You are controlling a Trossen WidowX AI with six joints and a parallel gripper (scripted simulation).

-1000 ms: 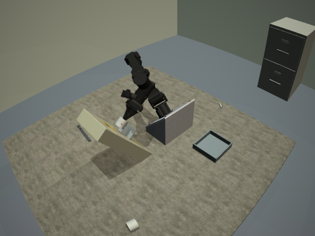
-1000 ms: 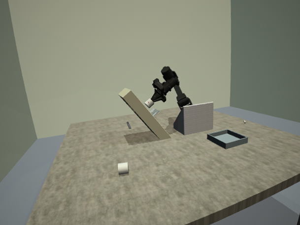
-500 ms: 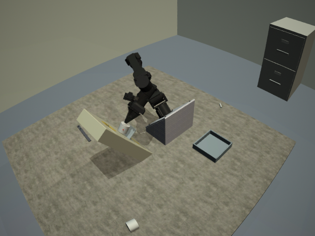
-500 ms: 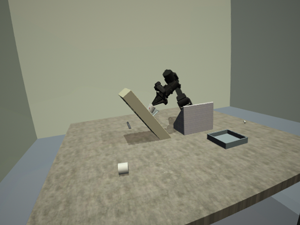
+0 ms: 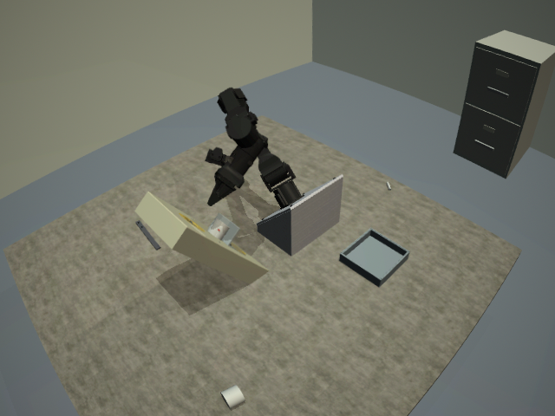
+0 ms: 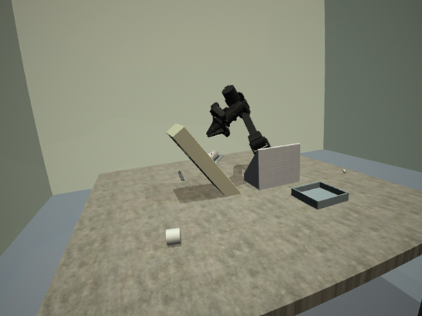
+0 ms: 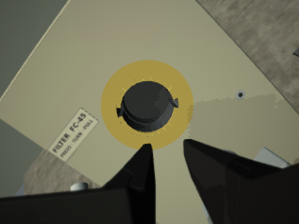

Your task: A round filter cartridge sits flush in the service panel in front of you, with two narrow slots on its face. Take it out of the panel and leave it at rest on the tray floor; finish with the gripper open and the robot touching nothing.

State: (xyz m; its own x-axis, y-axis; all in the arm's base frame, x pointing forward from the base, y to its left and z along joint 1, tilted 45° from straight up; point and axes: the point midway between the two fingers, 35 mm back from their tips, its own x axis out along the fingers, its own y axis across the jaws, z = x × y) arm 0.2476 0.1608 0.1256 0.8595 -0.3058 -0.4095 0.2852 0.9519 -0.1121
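My gripper tip is now 9 cm above the white round filter cartridge and 2 cm past it. Round my gripper tip: beige service panel: 11 cm below, 2 cm ahead; grey-blue tray: 38 cm behind, 25 cm to the left, 25 cm below.
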